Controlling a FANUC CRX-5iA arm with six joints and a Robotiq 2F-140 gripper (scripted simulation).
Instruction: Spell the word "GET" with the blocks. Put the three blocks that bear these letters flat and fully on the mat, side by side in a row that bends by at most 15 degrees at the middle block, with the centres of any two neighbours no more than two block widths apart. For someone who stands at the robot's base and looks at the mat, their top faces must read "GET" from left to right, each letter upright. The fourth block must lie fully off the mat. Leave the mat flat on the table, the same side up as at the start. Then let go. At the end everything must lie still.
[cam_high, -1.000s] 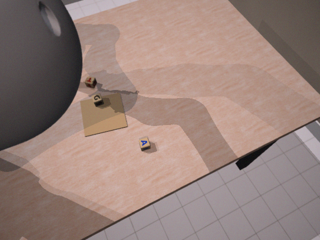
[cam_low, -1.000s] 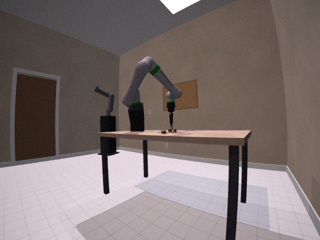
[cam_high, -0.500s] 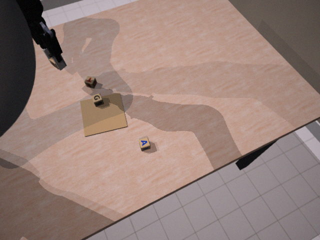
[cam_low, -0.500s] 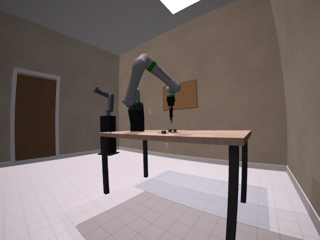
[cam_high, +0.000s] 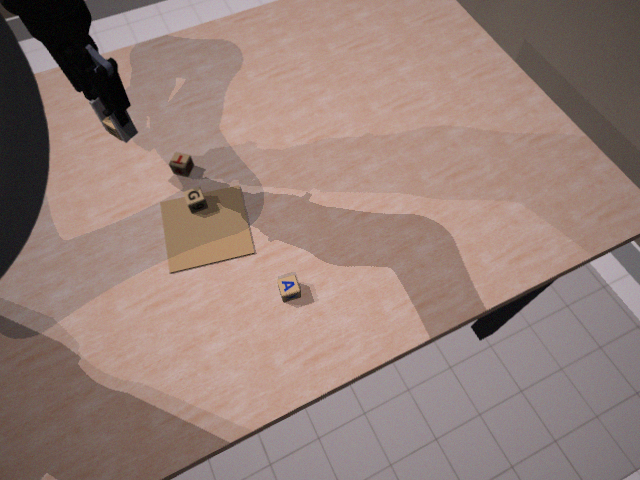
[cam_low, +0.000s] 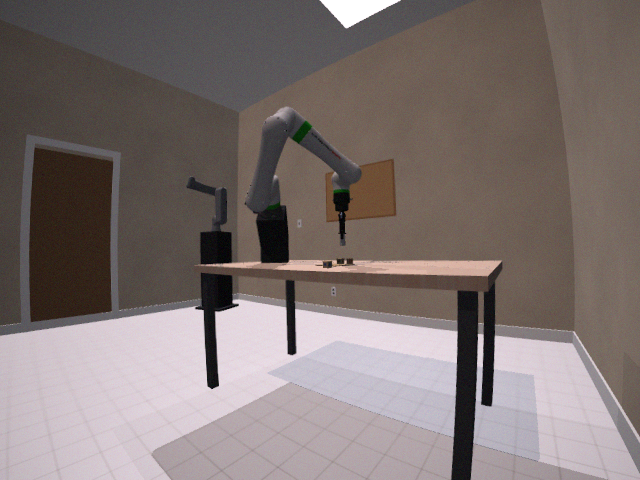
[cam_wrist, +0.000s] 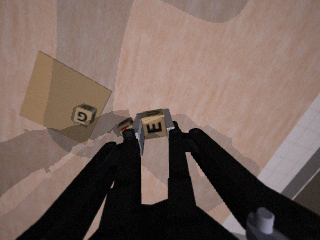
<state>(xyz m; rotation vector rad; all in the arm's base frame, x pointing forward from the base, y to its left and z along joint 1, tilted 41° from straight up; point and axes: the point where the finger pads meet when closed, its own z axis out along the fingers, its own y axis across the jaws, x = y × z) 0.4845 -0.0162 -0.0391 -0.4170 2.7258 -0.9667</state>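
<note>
Right now my hand is 10 mm short of the tan mat, 180 mm to the left of it and 130 mm above it.
</note>
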